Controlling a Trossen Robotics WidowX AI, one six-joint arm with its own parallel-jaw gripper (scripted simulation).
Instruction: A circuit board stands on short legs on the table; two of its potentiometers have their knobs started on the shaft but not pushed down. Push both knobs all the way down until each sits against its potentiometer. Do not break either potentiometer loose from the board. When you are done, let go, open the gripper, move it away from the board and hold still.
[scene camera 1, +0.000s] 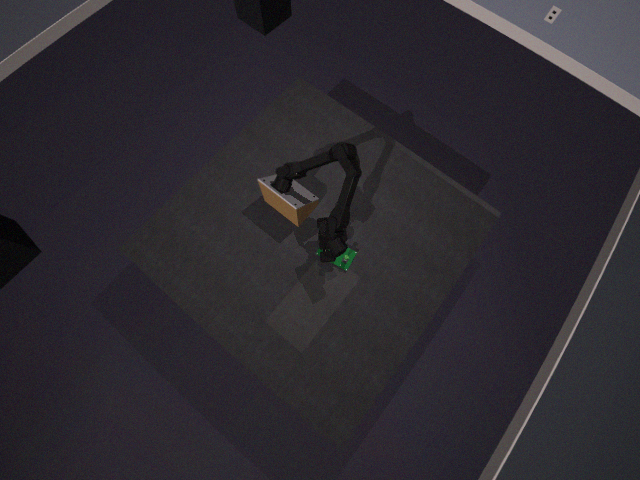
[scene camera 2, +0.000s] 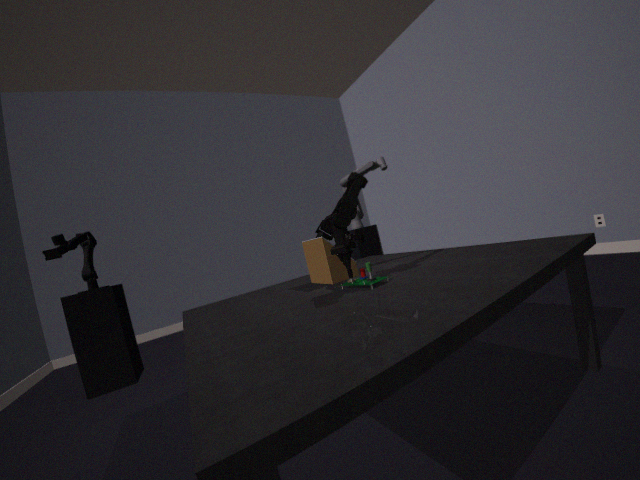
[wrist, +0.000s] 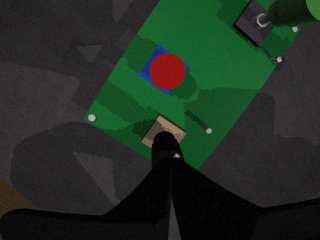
Observation:
In view: the gripper (scene camera 2: 349, 269).
The gripper shows as well in the wrist view (wrist: 169, 165).

